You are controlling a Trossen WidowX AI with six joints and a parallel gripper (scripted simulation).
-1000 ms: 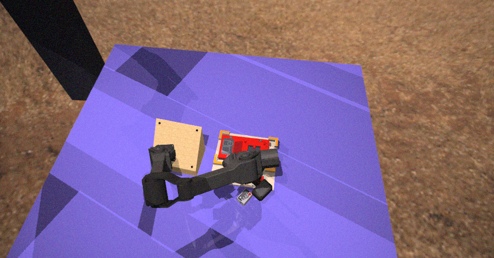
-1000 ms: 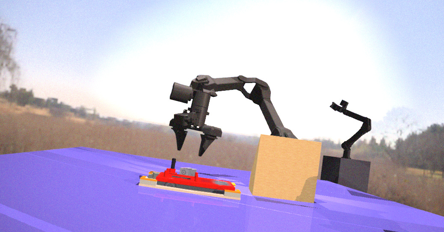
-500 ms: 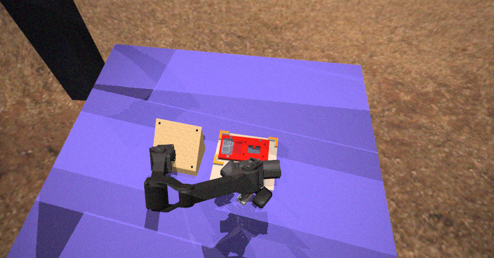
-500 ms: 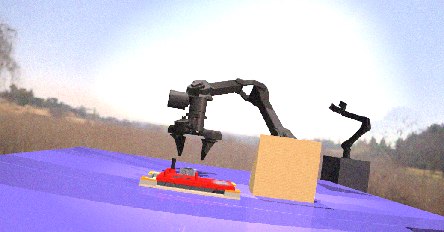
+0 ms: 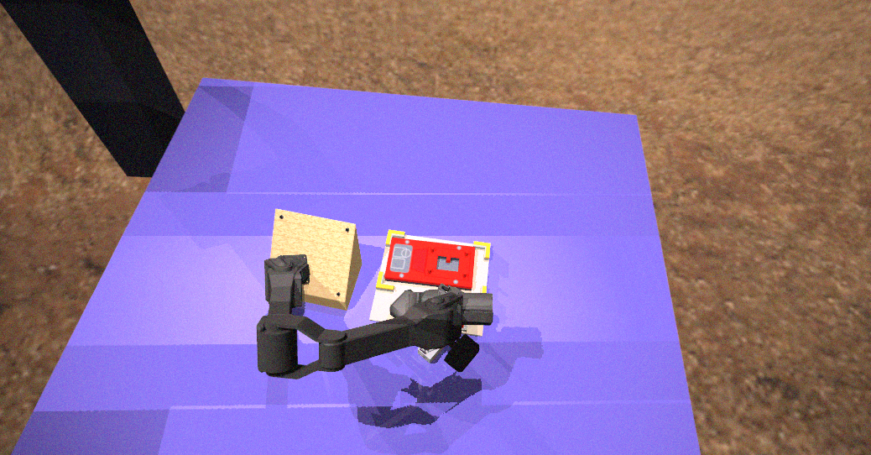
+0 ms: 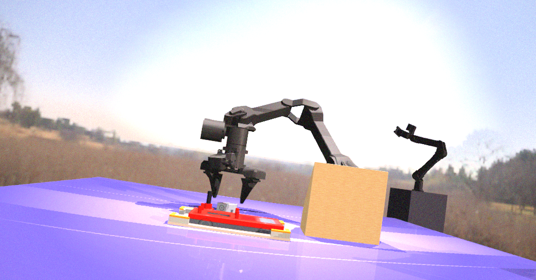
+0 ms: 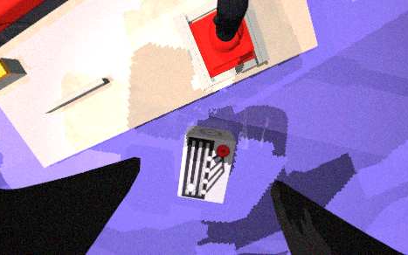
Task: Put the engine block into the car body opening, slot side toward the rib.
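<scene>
Right now the grey engine block is 10 mm behind my gripper tip and 20 mm below it. Round my gripper tip: black peg: 50 mm ahead, 70 mm to the left; then beige base plate: 170 mm to the left, 20 mm below.
</scene>
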